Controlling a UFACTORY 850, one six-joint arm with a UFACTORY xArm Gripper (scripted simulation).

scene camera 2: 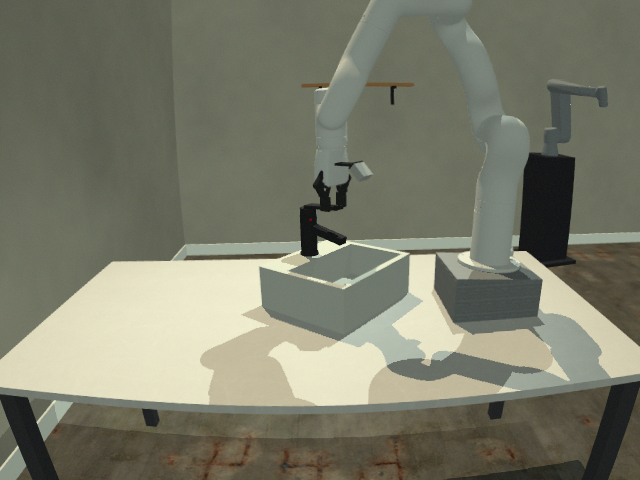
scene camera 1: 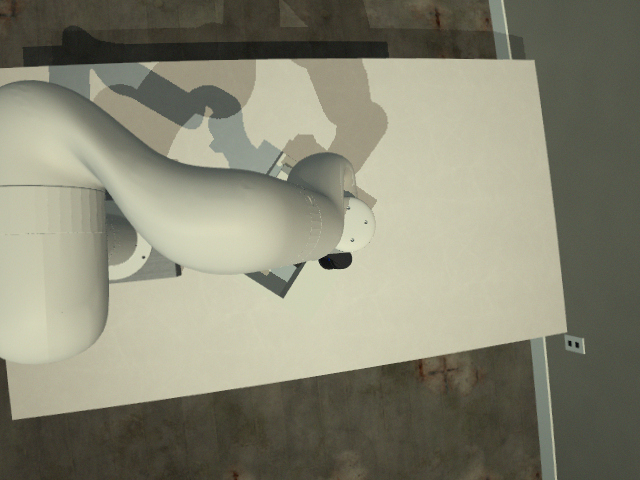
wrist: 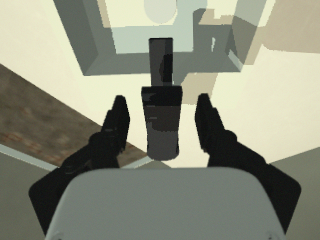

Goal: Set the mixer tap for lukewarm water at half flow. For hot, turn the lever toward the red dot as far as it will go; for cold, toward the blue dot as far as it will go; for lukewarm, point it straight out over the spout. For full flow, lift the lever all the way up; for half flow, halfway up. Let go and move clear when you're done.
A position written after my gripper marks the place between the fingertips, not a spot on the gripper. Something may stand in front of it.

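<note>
The wrist view shows my gripper [wrist: 161, 106], a sink basin [wrist: 108, 54] and a black mixer tap [wrist: 160, 49]. Visible in scene camera 2: my gripper [scene camera 2: 333, 208]. Visible in scene camera 1: the sink basin [scene camera 1: 302, 290].
</note>
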